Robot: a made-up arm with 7 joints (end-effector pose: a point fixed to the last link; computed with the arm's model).
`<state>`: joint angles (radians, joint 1 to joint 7).
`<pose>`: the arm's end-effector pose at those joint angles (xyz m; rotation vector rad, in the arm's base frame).
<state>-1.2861 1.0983 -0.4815 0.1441 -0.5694 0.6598 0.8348</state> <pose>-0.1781 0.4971 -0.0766 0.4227 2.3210 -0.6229</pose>
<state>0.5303 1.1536 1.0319 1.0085 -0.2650 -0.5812 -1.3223</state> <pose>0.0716 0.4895 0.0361 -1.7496 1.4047 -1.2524</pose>
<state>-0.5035 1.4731 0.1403 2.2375 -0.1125 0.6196 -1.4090</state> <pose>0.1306 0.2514 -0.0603 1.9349 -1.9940 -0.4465</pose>
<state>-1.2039 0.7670 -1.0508 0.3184 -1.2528 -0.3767 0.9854</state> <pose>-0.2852 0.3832 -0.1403 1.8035 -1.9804 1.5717</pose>
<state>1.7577 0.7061 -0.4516 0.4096 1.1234 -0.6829 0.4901</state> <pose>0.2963 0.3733 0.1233 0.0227 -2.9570 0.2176</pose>
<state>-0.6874 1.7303 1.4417 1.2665 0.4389 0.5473 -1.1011</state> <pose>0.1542 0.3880 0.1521 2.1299 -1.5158 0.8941</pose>
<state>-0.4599 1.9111 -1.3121 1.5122 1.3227 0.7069 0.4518</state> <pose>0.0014 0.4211 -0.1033 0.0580 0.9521 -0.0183</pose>
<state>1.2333 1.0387 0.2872 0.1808 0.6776 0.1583 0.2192</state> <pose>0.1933 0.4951 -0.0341 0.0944 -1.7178 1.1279</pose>
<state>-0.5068 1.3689 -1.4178 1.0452 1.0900 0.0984 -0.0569</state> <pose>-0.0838 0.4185 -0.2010 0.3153 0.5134 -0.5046</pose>
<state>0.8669 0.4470 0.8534 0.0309 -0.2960 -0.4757 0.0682</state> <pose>0.2764 0.3246 -0.2297 0.3172 -1.4514 0.6286</pose>
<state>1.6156 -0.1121 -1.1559 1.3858 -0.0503 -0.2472 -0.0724</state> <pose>0.2266 -0.0452 0.0833 0.1014 2.5319 1.5414</pose>
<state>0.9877 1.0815 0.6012 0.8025 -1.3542 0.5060 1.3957</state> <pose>0.1401 0.4869 0.0386 0.5347 -0.4848 0.1075</pose>
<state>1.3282 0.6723 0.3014 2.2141 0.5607 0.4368 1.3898</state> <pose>0.0876 0.2477 0.1235 0.2583 -2.1999 -2.0485</pose>
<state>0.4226 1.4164 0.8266 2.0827 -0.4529 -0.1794 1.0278</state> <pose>0.0593 0.2903 0.1336 1.9650 -0.9685 -1.4505</pose>
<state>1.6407 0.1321 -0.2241 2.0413 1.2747 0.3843 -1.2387</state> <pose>0.1248 0.1289 0.1694 -1.0055 -2.2866 0.4878</pose>
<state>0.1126 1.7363 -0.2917 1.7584 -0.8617 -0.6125 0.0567</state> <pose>0.1748 0.3356 -0.0018 0.9829 -0.6989 -2.6767</pose>
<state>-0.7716 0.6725 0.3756 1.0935 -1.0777 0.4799 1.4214</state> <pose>-0.0289 0.3821 -0.2482 -0.0944 0.9189 -0.5589</pose>
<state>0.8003 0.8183 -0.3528 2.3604 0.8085 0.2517 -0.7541</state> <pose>0.1502 0.1793 0.0240 -0.0796 -2.4102 -0.0378</pose>
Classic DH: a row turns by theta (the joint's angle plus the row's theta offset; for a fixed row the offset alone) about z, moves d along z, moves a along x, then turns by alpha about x. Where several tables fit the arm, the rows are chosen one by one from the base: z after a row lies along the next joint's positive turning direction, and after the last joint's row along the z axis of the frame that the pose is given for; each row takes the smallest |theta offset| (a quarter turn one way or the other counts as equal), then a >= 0, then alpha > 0; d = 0 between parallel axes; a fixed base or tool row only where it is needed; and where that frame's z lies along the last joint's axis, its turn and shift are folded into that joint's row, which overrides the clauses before.
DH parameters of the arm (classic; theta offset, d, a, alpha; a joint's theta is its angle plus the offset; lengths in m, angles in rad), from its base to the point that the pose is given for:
base (fixed): 0 0 0 1.5708
joint 1: 1.5708 -0.1476 0 1.5708
joint 2: 1.5708 0 0 1.5708
joint 3: 1.5708 -0.2163 0 1.5708
joint 4: 0 0 0 -1.5708
joint 5: 0 -0.1844 0 -1.5708
joint 6: -1.5708 0 0 1.5708
joint 7: 1.5708 0 0 1.5708
tool (fixed): -1.5708 0 0 0

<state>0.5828 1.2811 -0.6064 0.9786 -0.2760 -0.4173 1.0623</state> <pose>0.2011 0.4286 -0.0767 0.2871 -0.2668 -1.5637</pose>
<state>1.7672 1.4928 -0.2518 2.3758 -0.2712 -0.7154 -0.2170</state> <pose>0.0134 0.2282 0.1289 -1.2084 1.1642 1.0119</pose>
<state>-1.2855 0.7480 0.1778 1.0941 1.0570 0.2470 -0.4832</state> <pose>-0.1474 0.3735 -0.2113 0.8496 0.2335 0.4277</pose>
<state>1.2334 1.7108 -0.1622 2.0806 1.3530 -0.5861 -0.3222</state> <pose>0.0602 0.2763 0.1472 -0.0428 3.0058 0.4202</pose>
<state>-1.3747 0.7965 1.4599 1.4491 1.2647 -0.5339 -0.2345</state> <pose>-0.0322 0.4454 -0.0270 1.1622 -1.8650 0.5853</pose>
